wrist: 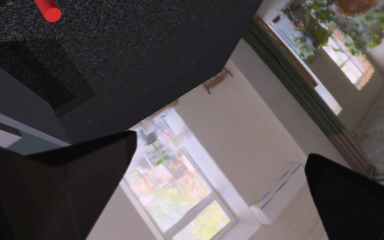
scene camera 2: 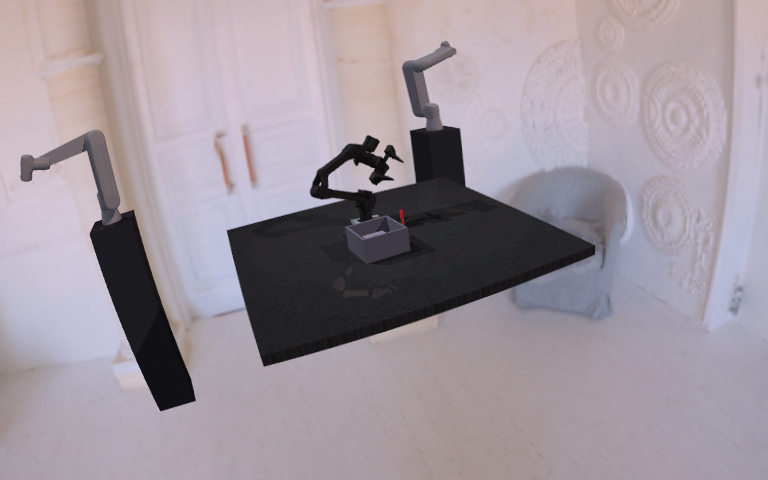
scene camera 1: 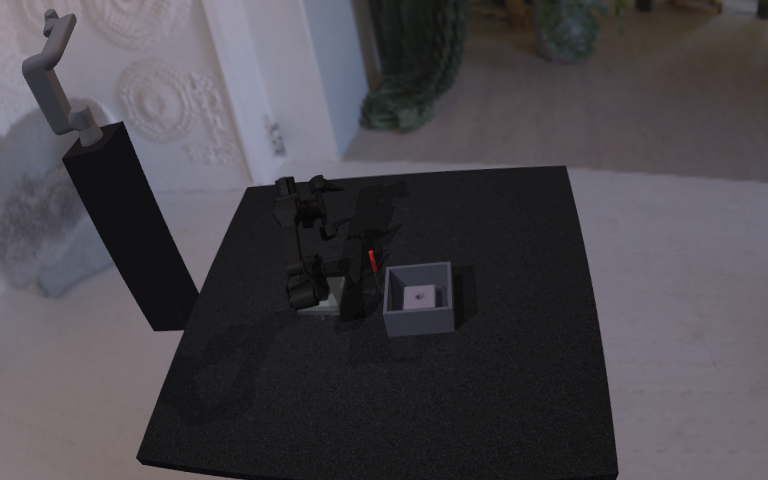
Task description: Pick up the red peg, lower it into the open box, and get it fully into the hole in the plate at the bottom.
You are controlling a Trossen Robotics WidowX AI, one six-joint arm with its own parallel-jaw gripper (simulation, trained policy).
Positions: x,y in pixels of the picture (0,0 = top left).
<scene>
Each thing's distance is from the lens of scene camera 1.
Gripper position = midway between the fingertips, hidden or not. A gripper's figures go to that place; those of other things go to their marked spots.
gripper (scene camera 1: 347,203): 1.79 m
plate (scene camera 1: 417,297): 1.73 m
</scene>
